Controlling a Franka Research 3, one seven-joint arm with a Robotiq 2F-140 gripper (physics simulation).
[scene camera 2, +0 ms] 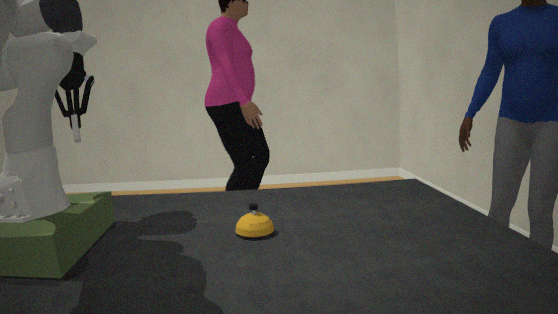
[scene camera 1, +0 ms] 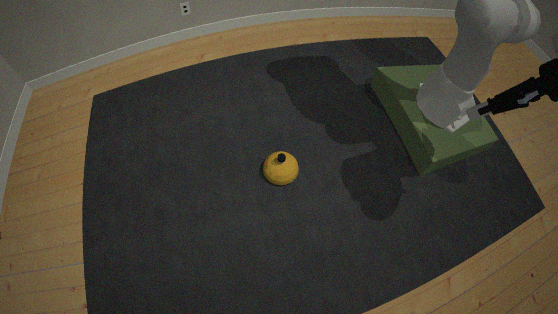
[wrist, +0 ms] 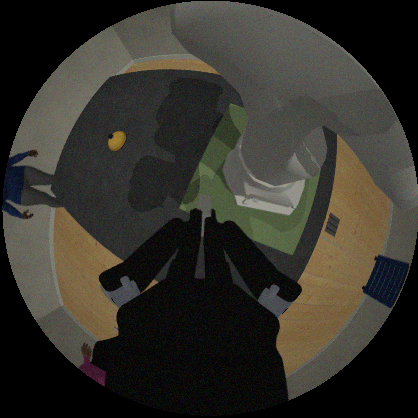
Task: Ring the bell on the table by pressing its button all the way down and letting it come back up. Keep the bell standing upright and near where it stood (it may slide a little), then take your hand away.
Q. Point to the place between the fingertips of my gripper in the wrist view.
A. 204,203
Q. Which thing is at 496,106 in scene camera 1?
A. My gripper.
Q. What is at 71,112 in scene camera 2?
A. My gripper.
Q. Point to a yellow dome bell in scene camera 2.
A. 255,225
